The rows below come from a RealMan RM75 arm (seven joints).
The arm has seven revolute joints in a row. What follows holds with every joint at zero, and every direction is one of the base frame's.
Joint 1 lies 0.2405 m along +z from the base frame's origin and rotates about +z.
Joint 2 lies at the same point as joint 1 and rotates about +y.
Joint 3 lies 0.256 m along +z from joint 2 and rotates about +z.
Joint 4 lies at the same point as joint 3 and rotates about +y.
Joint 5 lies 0.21 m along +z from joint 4 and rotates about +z.
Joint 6 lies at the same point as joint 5 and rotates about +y.
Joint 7 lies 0.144 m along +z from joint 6 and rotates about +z.
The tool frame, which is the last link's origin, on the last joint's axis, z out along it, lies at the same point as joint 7; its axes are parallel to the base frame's.
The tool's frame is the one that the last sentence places.
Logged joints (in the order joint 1, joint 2, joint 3, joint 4, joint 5, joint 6, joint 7), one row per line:
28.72 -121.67 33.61 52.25 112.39 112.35 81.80
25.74 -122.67 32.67 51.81 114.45 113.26 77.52
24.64 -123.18 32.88 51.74 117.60 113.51 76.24
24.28 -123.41 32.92 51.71 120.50 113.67 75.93
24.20 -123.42 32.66 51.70 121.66 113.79 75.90
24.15 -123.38 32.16 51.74 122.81 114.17 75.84
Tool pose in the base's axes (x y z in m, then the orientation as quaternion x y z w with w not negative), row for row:
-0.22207 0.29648 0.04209 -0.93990 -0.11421 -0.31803 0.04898
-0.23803 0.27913 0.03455 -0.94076 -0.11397 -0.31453 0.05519
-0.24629 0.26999 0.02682 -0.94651 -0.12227 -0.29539 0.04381
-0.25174 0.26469 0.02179 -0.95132 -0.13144 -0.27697 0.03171
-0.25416 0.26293 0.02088 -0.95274 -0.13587 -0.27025 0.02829
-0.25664 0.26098 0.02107 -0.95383 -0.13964 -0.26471 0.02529
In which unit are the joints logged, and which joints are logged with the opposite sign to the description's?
The joints are logged in degrees. Opposite sign: joint 1, joint 7.
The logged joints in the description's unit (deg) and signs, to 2 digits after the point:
-28.72 -121.67 33.61 52.25 112.39 112.35 -81.80
-25.74 -122.67 32.67 51.81 114.45 113.26 -77.52
-24.64 -123.18 32.88 51.74 117.60 113.51 -76.24
-24.28 -123.41 32.92 51.71 120.50 113.67 -75.93
-24.20 -123.42 32.66 51.70 121.66 113.79 -75.90
-24.15 -123.38 32.16 51.74 122.81 114.17 -75.84

